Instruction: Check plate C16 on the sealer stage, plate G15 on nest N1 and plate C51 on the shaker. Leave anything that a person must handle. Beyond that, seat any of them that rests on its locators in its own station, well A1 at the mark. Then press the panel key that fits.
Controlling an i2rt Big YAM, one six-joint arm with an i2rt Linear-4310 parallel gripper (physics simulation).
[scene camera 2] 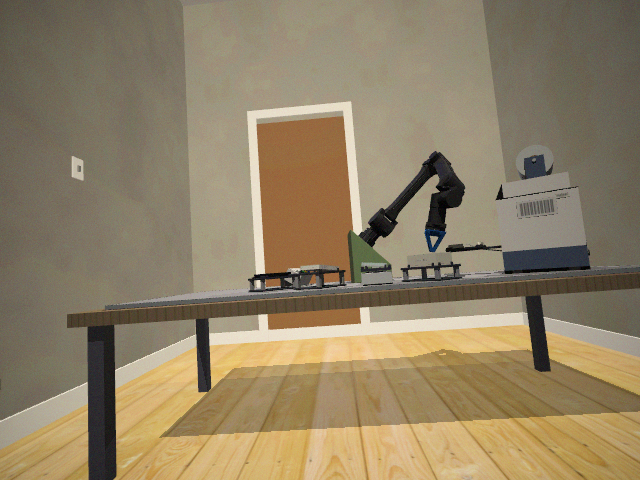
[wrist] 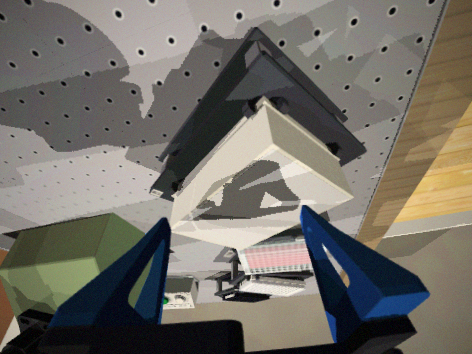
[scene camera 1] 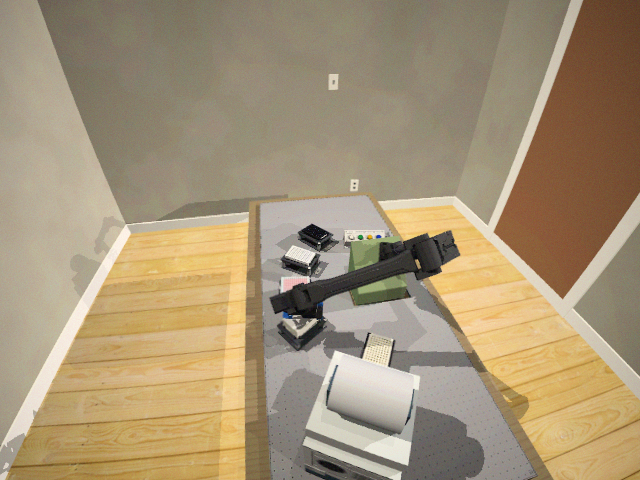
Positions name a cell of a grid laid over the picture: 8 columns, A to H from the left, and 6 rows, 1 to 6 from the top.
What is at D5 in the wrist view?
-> A button box.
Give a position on a cream well plate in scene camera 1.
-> E5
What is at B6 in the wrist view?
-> The gripper.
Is the gripper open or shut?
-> Open.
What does the gripper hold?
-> Nothing.
